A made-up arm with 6 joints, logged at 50 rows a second.
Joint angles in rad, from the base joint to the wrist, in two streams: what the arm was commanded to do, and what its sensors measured. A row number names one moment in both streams.
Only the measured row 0 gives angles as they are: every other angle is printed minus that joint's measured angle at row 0.
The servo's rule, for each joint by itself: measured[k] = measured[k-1] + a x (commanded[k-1-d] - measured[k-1]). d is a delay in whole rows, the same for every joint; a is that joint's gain. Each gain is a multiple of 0.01, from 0.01 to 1. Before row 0 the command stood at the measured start. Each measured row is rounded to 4 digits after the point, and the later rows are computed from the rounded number. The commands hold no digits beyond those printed.
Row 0, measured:
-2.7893, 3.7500, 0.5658, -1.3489, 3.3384, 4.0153
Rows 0 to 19, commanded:
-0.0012, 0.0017, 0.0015, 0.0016, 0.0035, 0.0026
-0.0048, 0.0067, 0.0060, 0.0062, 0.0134, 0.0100
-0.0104, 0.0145, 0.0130, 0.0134, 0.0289, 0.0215
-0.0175, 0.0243, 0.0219, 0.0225, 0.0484, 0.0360
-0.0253, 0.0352, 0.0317, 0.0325, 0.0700, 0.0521
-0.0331, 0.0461, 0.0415, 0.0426, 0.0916, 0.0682
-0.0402, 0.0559, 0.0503, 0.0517, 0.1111, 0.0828
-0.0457, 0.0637, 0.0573, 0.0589, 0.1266, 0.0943
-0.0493, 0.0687, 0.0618, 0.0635, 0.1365, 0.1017
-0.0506, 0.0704, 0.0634, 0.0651, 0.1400, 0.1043
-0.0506, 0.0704, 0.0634, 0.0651, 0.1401, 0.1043
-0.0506, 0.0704, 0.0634, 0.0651, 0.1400, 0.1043
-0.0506, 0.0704, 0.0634, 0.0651, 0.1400, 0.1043
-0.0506, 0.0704, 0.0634, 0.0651, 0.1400, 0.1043
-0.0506, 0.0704, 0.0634, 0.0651, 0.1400, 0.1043
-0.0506, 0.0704, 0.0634, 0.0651, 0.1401, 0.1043
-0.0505, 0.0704, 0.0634, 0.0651, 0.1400, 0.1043
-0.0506, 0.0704, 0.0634, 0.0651, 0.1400, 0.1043
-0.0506, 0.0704, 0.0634, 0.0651, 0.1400, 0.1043
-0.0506, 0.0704, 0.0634, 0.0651, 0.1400, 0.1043
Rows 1 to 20, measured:
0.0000, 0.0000, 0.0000, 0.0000, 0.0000, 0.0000
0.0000, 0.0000, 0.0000, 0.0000, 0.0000, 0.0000
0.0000, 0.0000, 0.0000, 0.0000, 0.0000, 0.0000
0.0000, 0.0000, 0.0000, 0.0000, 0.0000, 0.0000
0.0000, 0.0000, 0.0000, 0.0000, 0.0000, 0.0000
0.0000, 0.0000, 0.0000, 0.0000, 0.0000, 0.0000
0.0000, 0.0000, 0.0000, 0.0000, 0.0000, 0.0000
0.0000, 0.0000, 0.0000, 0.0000, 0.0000, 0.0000
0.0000, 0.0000, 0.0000, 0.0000, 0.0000, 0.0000
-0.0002, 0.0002, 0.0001, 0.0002, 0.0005, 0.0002
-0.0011, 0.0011, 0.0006, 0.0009, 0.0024, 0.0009
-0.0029, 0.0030, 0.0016, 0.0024, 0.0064, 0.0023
-0.0057, 0.0060, 0.0032, 0.0048, 0.0127, 0.0047
-0.0094, 0.0101, 0.0055, 0.0081, 0.0213, 0.0080
-0.0139, 0.0151, 0.0084, 0.0122, 0.0318, 0.0122
-0.0189, 0.0208, 0.0118, 0.0169, 0.0437, 0.0171
-0.0240, 0.0268, 0.0154, 0.0219, 0.0561, 0.0225
-0.0288, 0.0327, 0.0191, 0.0269, 0.0682, 0.0280
-0.0329, 0.0380, 0.0226, 0.0315, 0.0790, 0.0333
-0.0363, 0.0425, 0.0259, 0.0355, 0.0882, 0.0383
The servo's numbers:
d 9
a 0.19 0.14 0.08 0.12 0.15 0.07

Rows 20 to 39, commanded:
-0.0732, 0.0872, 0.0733, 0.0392, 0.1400, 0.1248
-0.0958, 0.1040, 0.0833, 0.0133, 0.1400, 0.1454
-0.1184, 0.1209, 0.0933, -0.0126, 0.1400, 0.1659
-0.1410, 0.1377, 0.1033, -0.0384, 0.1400, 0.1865
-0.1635, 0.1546, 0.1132, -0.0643, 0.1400, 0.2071
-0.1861, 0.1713, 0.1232, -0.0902, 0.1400, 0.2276
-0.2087, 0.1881, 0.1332, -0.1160, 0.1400, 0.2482
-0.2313, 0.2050, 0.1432, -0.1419, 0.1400, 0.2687
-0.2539, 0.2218, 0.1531, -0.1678, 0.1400, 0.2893
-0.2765, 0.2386, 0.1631, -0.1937, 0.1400, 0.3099
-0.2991, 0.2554, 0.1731, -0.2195, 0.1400, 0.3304
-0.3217, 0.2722, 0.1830, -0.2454, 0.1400, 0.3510
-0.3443, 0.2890, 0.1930, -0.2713, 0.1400, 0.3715
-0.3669, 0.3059, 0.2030, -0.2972, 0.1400, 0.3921
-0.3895, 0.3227, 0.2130, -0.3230, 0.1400, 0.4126
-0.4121, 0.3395, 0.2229, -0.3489, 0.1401, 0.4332
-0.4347, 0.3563, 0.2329, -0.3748, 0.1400, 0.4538
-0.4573, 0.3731, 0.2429, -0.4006, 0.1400, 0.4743
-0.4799, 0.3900, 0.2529, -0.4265, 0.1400, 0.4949
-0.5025, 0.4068, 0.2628, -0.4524, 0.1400, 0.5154
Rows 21 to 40, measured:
-0.0390, 0.0464, 0.0289, 0.0391, 0.0960, 0.0429
-0.0412, 0.0498, 0.0317, 0.0422, 0.1026, 0.0472
-0.0430, 0.0527, 0.0342, 0.0449, 0.1082, 0.0512
-0.0444, 0.0552, 0.0365, 0.0473, 0.1130, 0.0549
-0.0456, 0.0573, 0.0387, 0.0494, 0.1171, 0.0584
-0.0465, 0.0591, 0.0407, 0.0513, 0.1205, 0.0616
-0.0473, 0.0607, 0.0425, 0.0530, 0.1234, 0.0646
-0.0479, 0.0621, 0.0442, 0.0545, 0.1259, 0.0674
-0.0484, 0.0633, 0.0457, 0.0558, 0.1280, 0.0700
-0.0531, 0.0666, 0.0479, 0.0538, 0.1298, 0.0738
-0.0612, 0.0718, 0.0507, 0.0489, 0.1313, 0.0788
-0.0721, 0.0787, 0.0541, 0.0415, 0.1326, 0.0849
-0.0852, 0.0870, 0.0580, 0.0319, 0.1337, 0.0920
-0.1001, 0.0965, 0.0624, 0.0204, 0.1346, 0.1001
-0.1164, 0.1070, 0.0673, 0.0071, 0.1354, 0.1090
-0.1339, 0.1184, 0.0726, -0.0077, 0.1361, 0.1187
-0.1524, 0.1305, 0.0782, -0.0238, 0.1367, 0.1292
-0.1717, 0.1433, 0.0842, -0.0411, 0.1372, 0.1404
-0.1916, 0.1566, 0.0905, -0.0594, 0.1376, 0.1523
-0.2120, 0.1704, 0.0971, -0.0786, 0.1380, 0.1648

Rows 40 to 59, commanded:
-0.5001, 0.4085, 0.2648, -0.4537, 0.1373, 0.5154
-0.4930, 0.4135, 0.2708, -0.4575, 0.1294, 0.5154
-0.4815, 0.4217, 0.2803, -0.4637, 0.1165, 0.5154
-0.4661, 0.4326, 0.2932, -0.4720, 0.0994, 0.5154
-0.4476, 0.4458, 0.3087, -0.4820, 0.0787, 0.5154
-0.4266, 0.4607, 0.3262, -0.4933, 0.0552, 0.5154
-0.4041, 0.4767, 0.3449, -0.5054, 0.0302, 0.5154
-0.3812, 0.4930, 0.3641, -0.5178, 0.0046, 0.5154
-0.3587, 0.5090, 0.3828, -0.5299, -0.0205, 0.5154
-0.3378, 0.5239, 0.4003, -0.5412, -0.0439, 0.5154
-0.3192, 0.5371, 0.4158, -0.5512, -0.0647, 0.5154
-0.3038, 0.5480, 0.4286, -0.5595, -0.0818, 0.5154
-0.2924, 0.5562, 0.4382, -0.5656, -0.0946, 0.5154
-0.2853, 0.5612, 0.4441, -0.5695, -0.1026, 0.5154
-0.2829, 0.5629, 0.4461, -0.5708, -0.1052, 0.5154
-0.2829, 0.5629, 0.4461, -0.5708, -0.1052, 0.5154
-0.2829, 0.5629, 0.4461, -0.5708, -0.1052, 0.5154
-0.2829, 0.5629, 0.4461, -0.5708, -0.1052, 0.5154
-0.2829, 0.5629, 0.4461, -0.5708, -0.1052, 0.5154
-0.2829, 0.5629, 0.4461, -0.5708, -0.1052, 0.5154
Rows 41 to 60, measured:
-0.2328, 0.1847, 0.1040, -0.0986, 0.1383, 0.1778
-0.2540, 0.1993, 0.1111, -0.1193, 0.1386, 0.1914
-0.2755, 0.2142, 0.1185, -0.1406, 0.1388, 0.2054
-0.2972, 0.2294, 0.1261, -0.1625, 0.1390, 0.2199
-0.3190, 0.2448, 0.1338, -0.1849, 0.1392, 0.2348
-0.3410, 0.2604, 0.1417, -0.2077, 0.1393, 0.2501
-0.3631, 0.2762, 0.1498, -0.2308, 0.1394, 0.2658
-0.3853, 0.2921, 0.1580, -0.2543, 0.1395, 0.2818
-0.4076, 0.3082, 0.1664, -0.2781, 0.1396, 0.2982
-0.4252, 0.3222, 0.1743, -0.2992, 0.1393, 0.3134
-0.4381, 0.3350, 0.1820, -0.3182, 0.1378, 0.3275
-0.4463, 0.3471, 0.1899, -0.3357, 0.1346, 0.3407
-0.4501, 0.3591, 0.1982, -0.3521, 0.1293, 0.3529
-0.4496, 0.3712, 0.2070, -0.3677, 0.1217, 0.3643
-0.4452, 0.3837, 0.2165, -0.3828, 0.1117, 0.3749
-0.4374, 0.3967, 0.2268, -0.3975, 0.0995, 0.3847
-0.4267, 0.4102, 0.2378, -0.4119, 0.0853, 0.3938
-0.4138, 0.4240, 0.2494, -0.4261, 0.0694, 0.4023
-0.3994, 0.4380, 0.2615, -0.4399, 0.0524, 0.4102
-0.3842, 0.4519, 0.2738, -0.4533, 0.0348, 0.4176

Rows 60 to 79, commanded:
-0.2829, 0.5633, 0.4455, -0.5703, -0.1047, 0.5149
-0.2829, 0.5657, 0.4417, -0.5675, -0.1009, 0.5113
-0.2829, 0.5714, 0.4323, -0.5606, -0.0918, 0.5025
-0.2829, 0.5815, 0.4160, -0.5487, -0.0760, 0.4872
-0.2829, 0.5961, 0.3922, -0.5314, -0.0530, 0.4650
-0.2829, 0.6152, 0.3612, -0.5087, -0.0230, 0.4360
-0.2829, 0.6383, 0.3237, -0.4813, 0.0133, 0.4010
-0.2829, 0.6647, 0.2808, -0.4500, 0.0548, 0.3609
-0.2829, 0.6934, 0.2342, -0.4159, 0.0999, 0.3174
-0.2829, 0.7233, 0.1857, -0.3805, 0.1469, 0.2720
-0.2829, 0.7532, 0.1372, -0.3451, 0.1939, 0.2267
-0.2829, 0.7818, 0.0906, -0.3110, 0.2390, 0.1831
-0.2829, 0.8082, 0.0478, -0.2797, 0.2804, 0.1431
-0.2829, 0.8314, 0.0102, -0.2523, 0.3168, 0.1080
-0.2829, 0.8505, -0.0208, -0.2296, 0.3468, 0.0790
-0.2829, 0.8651, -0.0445, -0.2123, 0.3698, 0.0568
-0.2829, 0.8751, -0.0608, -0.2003, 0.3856, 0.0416
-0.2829, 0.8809, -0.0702, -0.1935, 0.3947, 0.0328
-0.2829, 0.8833, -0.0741, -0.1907, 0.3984, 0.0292
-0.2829, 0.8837, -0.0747, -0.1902, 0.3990, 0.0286
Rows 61 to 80, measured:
-0.3689, 0.4654, 0.2862, -0.4660, 0.0173, 0.4244
-0.3544, 0.4781, 0.2984, -0.4780, 0.0005, 0.4308
-0.3413, 0.4897, 0.3101, -0.4890, -0.0150, 0.4367
-0.3302, 0.4999, 0.3210, -0.4988, -0.0285, 0.4422
-0.3212, 0.5087, 0.3310, -0.5074, -0.0400, 0.4473
-0.3139, 0.5163, 0.3402, -0.5150, -0.0498, 0.4521
-0.3080, 0.5228, 0.3487, -0.5217, -0.0581, 0.4565
-0.3032, 0.5284, 0.3565, -0.5276, -0.0652, 0.4606
-0.2993, 0.5332, 0.3637, -0.5328, -0.0712, 0.4644
-0.2962, 0.5374, 0.3702, -0.5373, -0.0762, 0.4679
-0.2937, 0.5414, 0.3759, -0.5409, -0.0799, 0.4709
-0.2916, 0.5456, 0.3804, -0.5433, -0.0817, 0.4731
-0.2899, 0.5506, 0.3832, -0.5439, -0.0808, 0.4741
-0.2886, 0.5570, 0.3839, -0.5424, -0.0766, 0.4735
-0.2875, 0.5651, 0.3821, -0.5384, -0.0686, 0.4709
-0.2866, 0.5753, 0.3774, -0.5315, -0.0563, 0.4660
-0.2859, 0.5878, 0.3697, -0.5217, -0.0396, 0.4586
-0.2853, 0.6026, 0.3589, -0.5090, -0.0187, 0.4487
-0.2848, 0.6195, 0.3450, -0.4936, 0.0061, 0.4363
-0.2844, 0.6382, 0.3284, -0.4758, 0.0343, 0.4216

